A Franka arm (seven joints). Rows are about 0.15 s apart.
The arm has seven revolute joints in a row. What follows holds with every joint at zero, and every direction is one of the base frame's. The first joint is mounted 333 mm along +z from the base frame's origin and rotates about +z. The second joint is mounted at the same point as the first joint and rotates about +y. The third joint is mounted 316 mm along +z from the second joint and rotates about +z. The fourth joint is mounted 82.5 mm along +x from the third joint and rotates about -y. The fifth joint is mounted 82.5 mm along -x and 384 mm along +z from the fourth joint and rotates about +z. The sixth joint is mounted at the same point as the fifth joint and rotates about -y. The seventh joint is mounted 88 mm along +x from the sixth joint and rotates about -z. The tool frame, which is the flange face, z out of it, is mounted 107 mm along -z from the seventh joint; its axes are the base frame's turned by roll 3.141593, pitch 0 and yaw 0 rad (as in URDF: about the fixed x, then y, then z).
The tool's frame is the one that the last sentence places.
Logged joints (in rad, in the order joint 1, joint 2, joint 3, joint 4, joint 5, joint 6, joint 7), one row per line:
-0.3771, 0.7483, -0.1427, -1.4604, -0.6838, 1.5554, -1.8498
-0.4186, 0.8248, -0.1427, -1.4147, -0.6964, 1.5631, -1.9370
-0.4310, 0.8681, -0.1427, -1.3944, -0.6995, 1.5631, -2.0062
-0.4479, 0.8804, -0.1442, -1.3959, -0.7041, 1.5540, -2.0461
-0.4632, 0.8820, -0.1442, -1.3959, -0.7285, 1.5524, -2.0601
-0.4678, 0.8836, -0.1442, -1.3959, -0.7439, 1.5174, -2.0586
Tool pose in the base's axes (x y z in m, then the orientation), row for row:
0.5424, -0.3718, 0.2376, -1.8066, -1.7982, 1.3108
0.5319, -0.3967, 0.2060, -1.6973, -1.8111, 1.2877
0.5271, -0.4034, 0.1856, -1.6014, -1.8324, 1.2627
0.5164, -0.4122, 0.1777, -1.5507, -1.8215, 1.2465
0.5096, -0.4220, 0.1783, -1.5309, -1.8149, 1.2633
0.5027, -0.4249, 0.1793, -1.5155, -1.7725, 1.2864
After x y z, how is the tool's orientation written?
As a rotation vector, in radians.
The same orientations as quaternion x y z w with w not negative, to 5 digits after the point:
-0.62433, -0.62143, 0.45299, 0.13723
-0.59796, -0.63806, 0.45366, 0.17181
-0.57246, -0.65504, 0.45139, 0.19865
-0.56076, -0.65868, 0.45075, 0.22025
-0.55473, -0.65764, 0.45777, 0.22412
-0.55283, -0.64658, 0.46926, 0.23686

